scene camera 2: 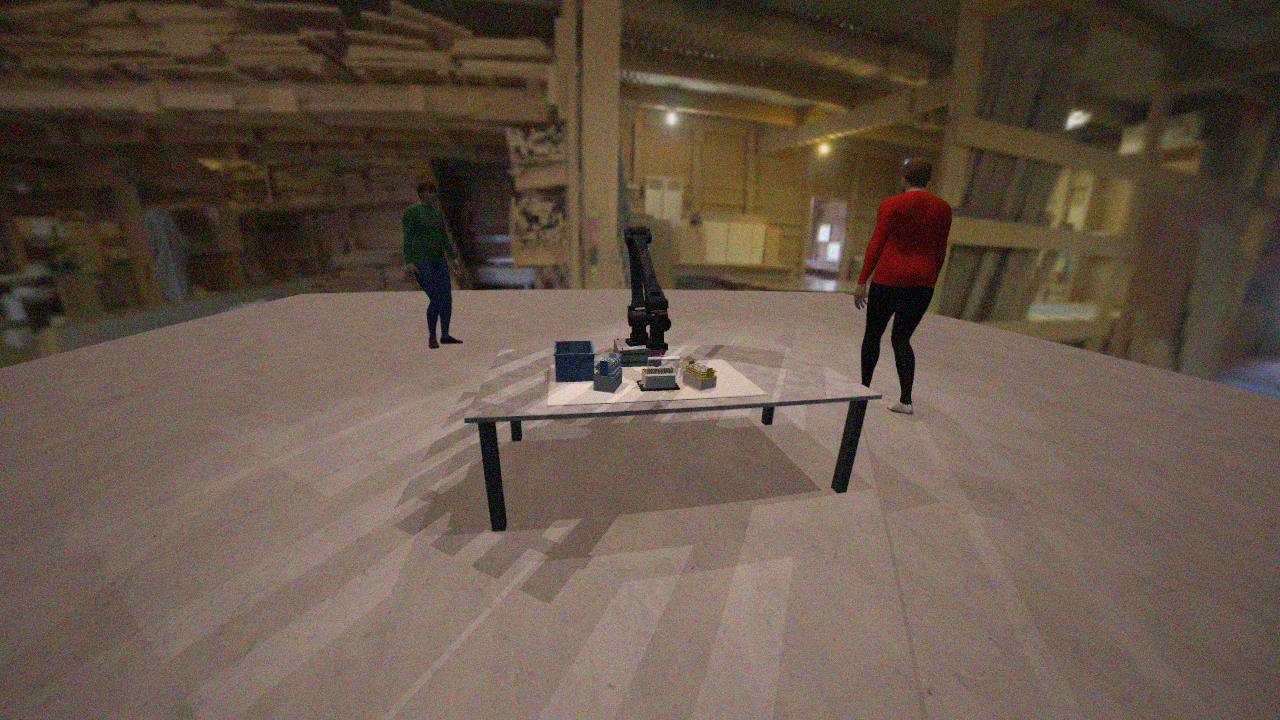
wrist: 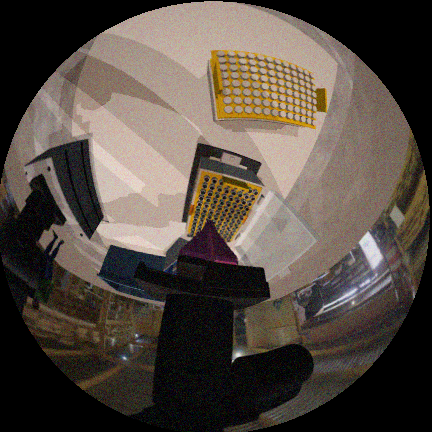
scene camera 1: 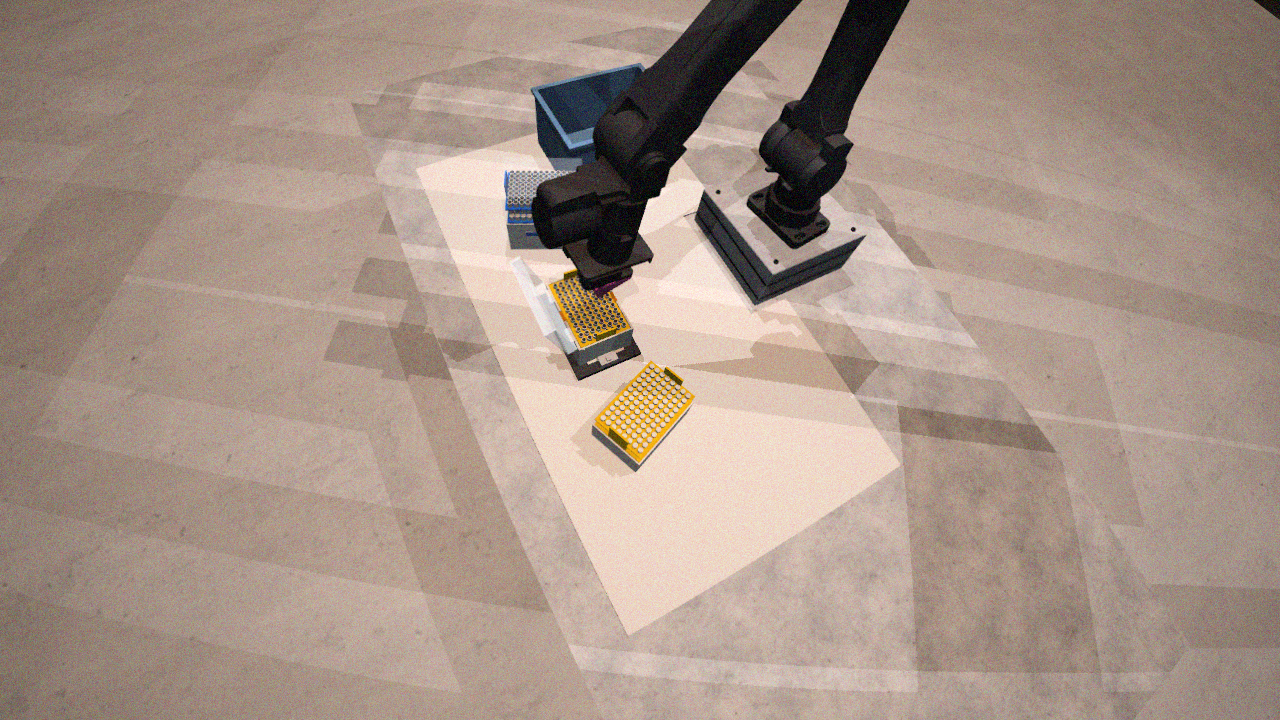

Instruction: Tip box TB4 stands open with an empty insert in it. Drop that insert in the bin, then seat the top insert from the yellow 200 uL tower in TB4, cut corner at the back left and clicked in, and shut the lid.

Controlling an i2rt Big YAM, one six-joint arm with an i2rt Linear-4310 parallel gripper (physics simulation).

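Observation:
The open tip box TB4 (scene camera 1: 605, 347) (scene camera 2: 659, 380) (wrist: 229, 170) stands on a dark base plate (scene camera 1: 583, 370) (wrist: 192, 190). Its clear lid (scene camera 1: 542, 306) (wrist: 280, 235) is tipped back on the far side from the robot base. A yellow insert (scene camera 1: 590, 311) (wrist: 222, 200) with dark, empty holes sits in the box top. The yellow tower (scene camera 1: 644, 411) (scene camera 2: 699, 379) (wrist: 265, 91) stands beside it, its top insert full of pale tips. My gripper (scene camera 1: 603, 291) (wrist: 208, 222) is shut and empty, its purple fingertips over one end of the empty insert. The fingertips hide part of that end; their height above it is unclear.
The blue bin (scene camera 1: 553, 134) (scene camera 2: 573, 361) (wrist: 131, 269) stands beyond a blue-topped tip tower (scene camera 1: 524, 234) (scene camera 2: 608, 377), which the arm partly hides in scene camera 1. The robot's base block (scene camera 1: 760, 284) (wrist: 75, 182) stands across the mat (scene camera 1: 707, 555) from TB4.

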